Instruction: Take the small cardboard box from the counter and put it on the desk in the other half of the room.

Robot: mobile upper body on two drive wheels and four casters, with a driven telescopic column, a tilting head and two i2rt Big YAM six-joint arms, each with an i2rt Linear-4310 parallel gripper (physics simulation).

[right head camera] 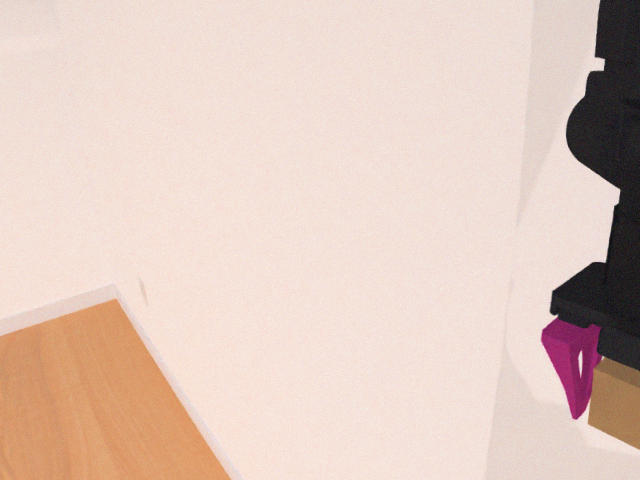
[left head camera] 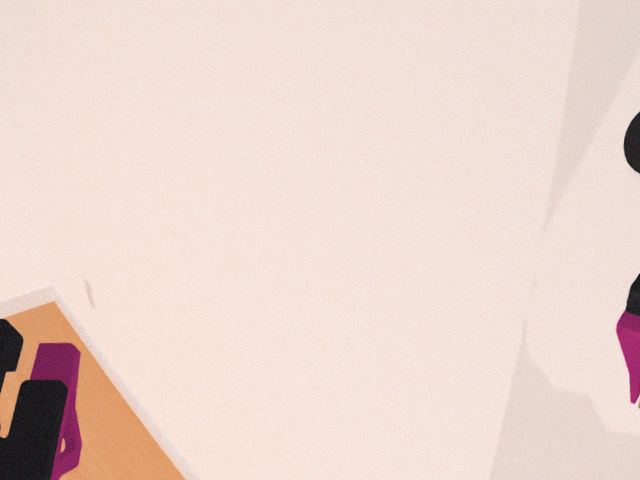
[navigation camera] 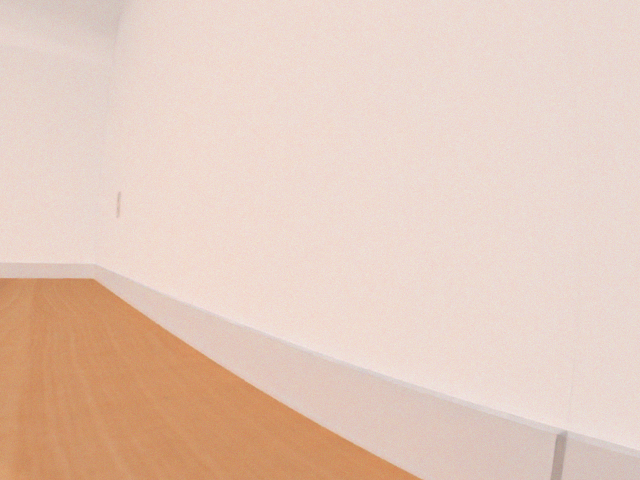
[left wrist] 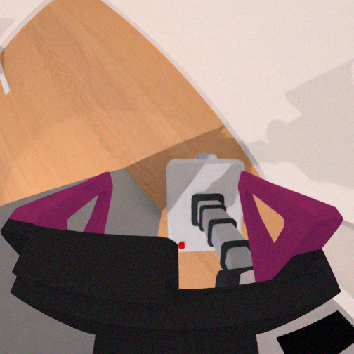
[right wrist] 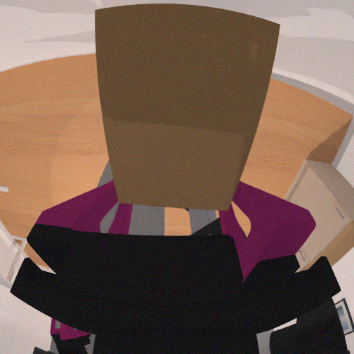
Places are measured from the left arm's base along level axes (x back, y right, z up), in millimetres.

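Pixels of known places: right gripper, fingertip midpoint: (right head camera: 622, 436).
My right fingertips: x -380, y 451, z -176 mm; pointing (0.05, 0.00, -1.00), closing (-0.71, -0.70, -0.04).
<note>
Ahead of a thing's pixels: the offset from my right fingertips to its top centre. "spot": to the spot under its first point. Level surfaces: height alone.
The small cardboard box @(spot: dx -16, dy -2, dz +14 mm) (right head camera: 615, 403) (right wrist: 185, 100) is brown and held up off the floor in my right gripper (right wrist: 174, 178), which is shut on it. In the right head camera it is cut off by the right edge. My left gripper (left wrist: 175, 178) is open, its fingers wide apart, with nothing between them; part of it also shows at the lower left of the left head camera. I cannot make out the desk. A beige cabinet (right wrist: 320, 200) with small handles stands at the right of the right wrist view; I cannot tell if it is the counter.
A pale wall (left head camera: 310, 206) (right head camera: 310, 206) (navigation camera: 361, 180) fills most of the head and navigation views. Its skirting @(spot: dx -314, dy -122, dz -1168 mm) (navigation camera: 413, 413) runs along the wooden floor @(dz -1233 mm) (navigation camera: 155, 413) to a corner at the left. A grey surface (left wrist: 30, 260) lies low left, beside my white base (left wrist: 182, 180).
</note>
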